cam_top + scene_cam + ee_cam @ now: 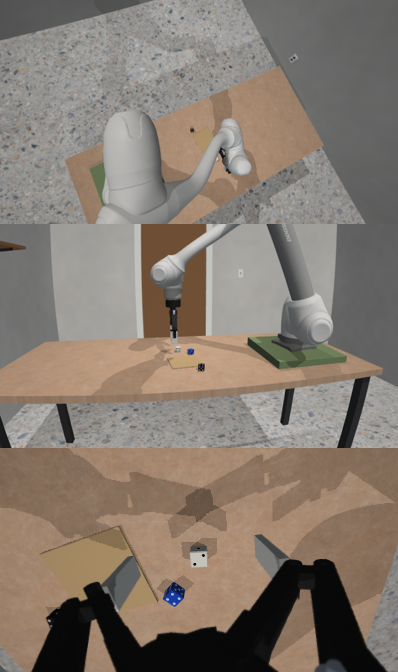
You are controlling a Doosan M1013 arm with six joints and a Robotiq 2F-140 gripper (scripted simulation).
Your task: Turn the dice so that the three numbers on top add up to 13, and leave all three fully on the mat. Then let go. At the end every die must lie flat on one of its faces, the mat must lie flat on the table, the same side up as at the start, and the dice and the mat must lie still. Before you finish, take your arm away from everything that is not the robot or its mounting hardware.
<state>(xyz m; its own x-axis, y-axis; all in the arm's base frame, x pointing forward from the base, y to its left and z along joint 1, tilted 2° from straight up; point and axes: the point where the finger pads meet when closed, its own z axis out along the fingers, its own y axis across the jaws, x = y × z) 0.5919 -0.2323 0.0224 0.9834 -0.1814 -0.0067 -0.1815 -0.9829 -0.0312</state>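
The white die is 6 cm below my hand and 2 cm behind it. Round my hand: blue die (7 cm behind, 6 cm to the left, 6 cm below); then tan mat (17 cm to the left, 7 cm below, 1 cm behind); then black die (28 cm to the left, 6 cm below, 5 cm behind).
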